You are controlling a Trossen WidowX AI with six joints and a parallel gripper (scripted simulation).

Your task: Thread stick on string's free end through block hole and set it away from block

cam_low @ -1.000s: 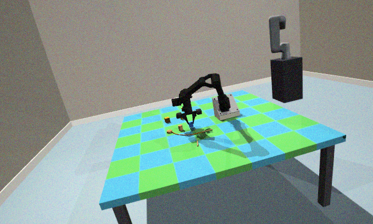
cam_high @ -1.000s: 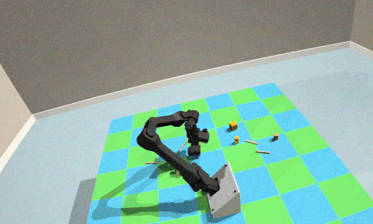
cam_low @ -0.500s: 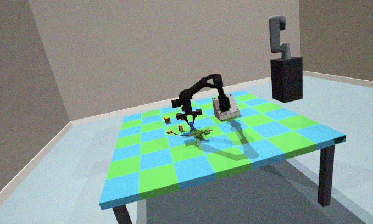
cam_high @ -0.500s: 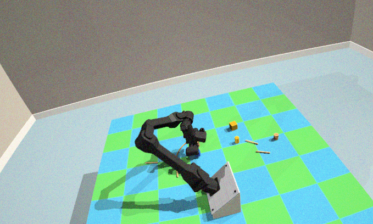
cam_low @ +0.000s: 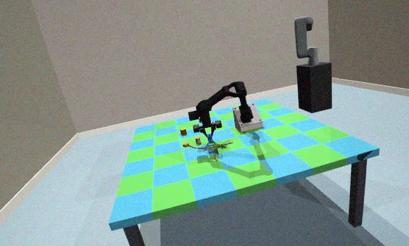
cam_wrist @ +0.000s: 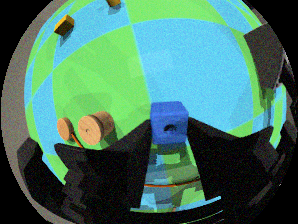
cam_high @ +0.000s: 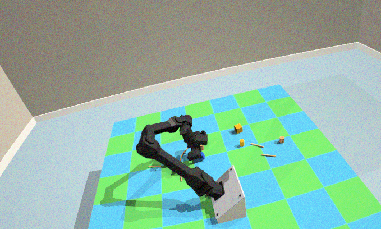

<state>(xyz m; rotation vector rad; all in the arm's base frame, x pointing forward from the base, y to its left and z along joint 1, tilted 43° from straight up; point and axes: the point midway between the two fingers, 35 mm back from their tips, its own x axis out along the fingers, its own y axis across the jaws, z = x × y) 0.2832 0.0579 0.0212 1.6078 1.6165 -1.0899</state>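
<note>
The thin wooden stick is 70 mm behind my gripper tip, 120 mm to the left of it and 20 mm below it. The rest, counted from my gripper tip: brown cylinder 80 mm ahead, 10 mm to the right, 10 mm below; then round wooden button 170 mm ahead, 10 mm to the right, 20 mm below; then blue block right at my gripper tip.
</note>
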